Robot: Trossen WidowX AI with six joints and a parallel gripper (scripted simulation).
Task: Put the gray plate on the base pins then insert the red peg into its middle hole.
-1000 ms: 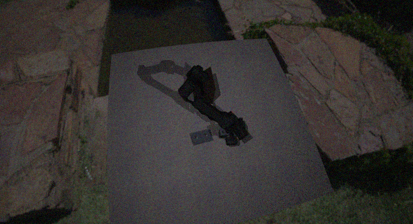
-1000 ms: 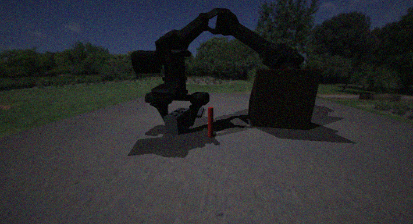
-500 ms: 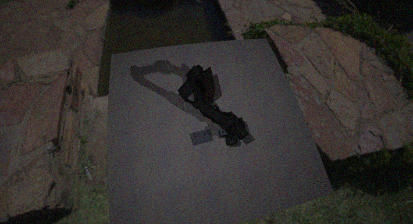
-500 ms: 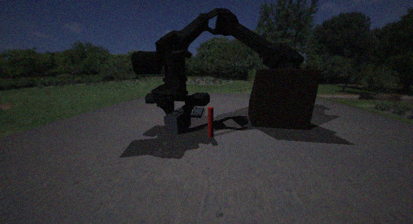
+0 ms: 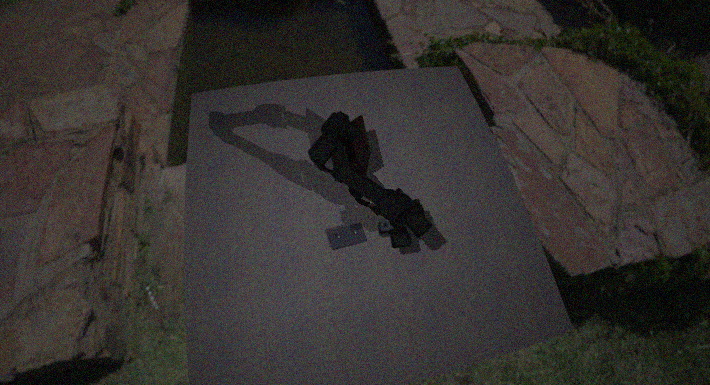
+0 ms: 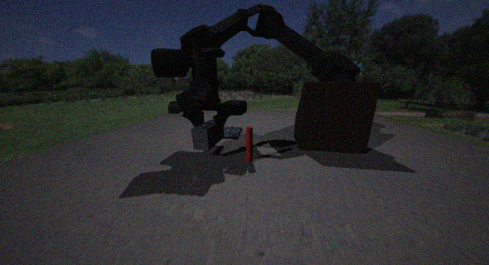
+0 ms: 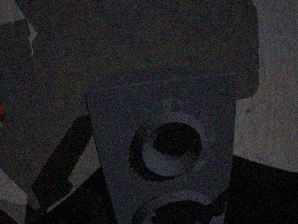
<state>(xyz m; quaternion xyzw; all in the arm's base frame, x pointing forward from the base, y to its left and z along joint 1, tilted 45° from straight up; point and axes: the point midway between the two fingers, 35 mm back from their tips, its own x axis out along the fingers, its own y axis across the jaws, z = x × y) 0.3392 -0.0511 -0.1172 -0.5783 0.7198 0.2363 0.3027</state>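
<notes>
Now: the base 3 cm behind my gripper tip, 15 cm to the right of it and 2 cm below it. Round my gripper tip: gray plate 3 cm above; then red peg 10 cm behind, 5 cm to the left, 1 cm above.
</notes>
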